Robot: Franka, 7 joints.
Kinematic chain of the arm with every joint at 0, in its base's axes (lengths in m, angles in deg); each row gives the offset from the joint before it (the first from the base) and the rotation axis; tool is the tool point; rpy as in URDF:
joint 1: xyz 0 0 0.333 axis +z
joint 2: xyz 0 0 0 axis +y
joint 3: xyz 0 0 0.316 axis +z
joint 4: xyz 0.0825 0 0 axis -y
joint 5: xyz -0.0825 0 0.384 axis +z
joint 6: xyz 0 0 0 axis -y
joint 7: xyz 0.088 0 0 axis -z
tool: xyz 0 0 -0.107 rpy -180 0 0
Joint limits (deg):
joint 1: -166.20..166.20
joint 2: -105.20..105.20
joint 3: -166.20..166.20
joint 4: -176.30..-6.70
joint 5: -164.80..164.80
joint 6: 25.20..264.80
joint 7: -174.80..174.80
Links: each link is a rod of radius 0.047 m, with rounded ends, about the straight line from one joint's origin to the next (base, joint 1, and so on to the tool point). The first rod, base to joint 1, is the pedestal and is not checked.
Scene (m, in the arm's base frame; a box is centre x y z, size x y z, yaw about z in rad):
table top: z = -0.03
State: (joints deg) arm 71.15 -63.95 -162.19 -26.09 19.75 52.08 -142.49
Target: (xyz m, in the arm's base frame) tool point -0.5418 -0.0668 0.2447
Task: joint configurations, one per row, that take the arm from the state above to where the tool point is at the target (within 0.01 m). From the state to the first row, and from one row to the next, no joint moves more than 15 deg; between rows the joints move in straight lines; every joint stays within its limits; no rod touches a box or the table.
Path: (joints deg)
1: 58.68 -62.18 -162.86 -33.69 16.86 47.60 -142.49
2: 46.20 -60.41 -163.53 -41.30 13.97 43.12 -142.49
3: 33.73 -58.64 -164.20 -48.90 11.08 38.64 -142.49
4: 21.26 -56.87 -164.86 -56.50 8.18 34.16 -142.49
5: 8.79 -55.09 -165.53 -64.11 5.29 29.68 -142.49
6: -3.69 -53.32 -166.20 -71.71 2.40 25.20 -142.49

